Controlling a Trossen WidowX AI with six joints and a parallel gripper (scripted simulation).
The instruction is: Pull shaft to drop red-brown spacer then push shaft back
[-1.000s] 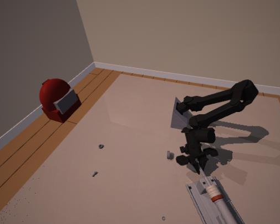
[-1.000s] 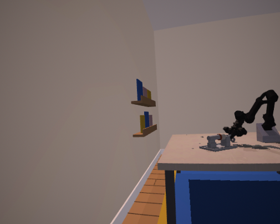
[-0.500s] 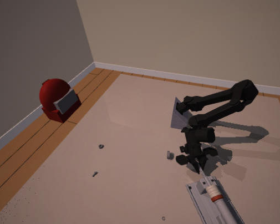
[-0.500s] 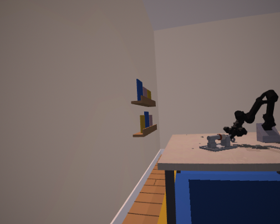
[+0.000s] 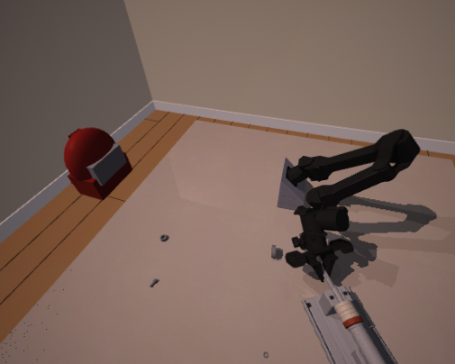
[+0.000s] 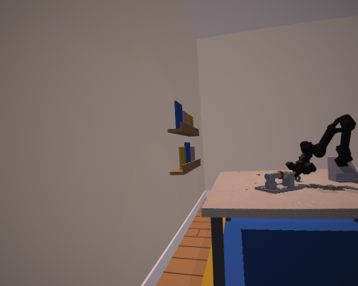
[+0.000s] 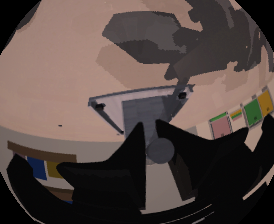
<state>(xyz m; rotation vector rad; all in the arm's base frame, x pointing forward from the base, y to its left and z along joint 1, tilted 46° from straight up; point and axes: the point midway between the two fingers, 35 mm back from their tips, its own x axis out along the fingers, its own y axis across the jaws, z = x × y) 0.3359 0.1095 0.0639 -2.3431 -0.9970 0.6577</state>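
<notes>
Right now the thin grey shaft is 60 mm ahead of my gripper tip, 40 mm to the left of it and 30 mm above it. From my gripper tip the other things lie so: grey cylinder (80 mm behind, 160 mm to the right, 30 mm below); then red-brown spacer (100 mm ahead, 60 mm to the left, 20 mm above); then cream spacer (70 mm ahead, 40 mm to the left, 20 mm above).
</notes>
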